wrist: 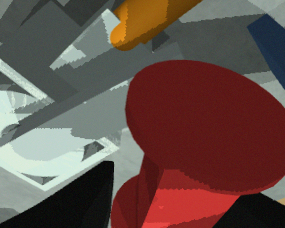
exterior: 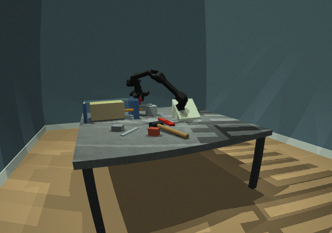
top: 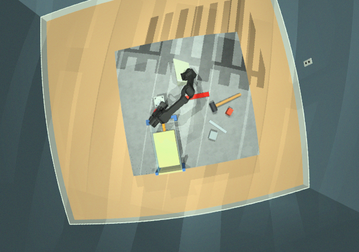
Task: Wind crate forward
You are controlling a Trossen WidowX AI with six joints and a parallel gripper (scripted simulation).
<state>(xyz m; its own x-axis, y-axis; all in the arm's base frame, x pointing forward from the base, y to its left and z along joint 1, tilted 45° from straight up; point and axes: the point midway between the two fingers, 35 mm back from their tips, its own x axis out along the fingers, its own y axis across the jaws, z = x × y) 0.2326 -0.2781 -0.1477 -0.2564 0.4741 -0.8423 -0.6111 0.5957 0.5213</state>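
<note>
Right now the red spool-shaped handle grip is 20 mm ahead of my gripper tip and 10 mm to the left of it. Also, from my gripper tip: clear-panelled cubby 320 mm ahead, 10 mm to the right, 20 mm below; winch handle 20 mm behind, 20 mm to the left, 30 mm below; grey winch 100 mm behind, 30 mm to the left, 100 mm below.
</note>
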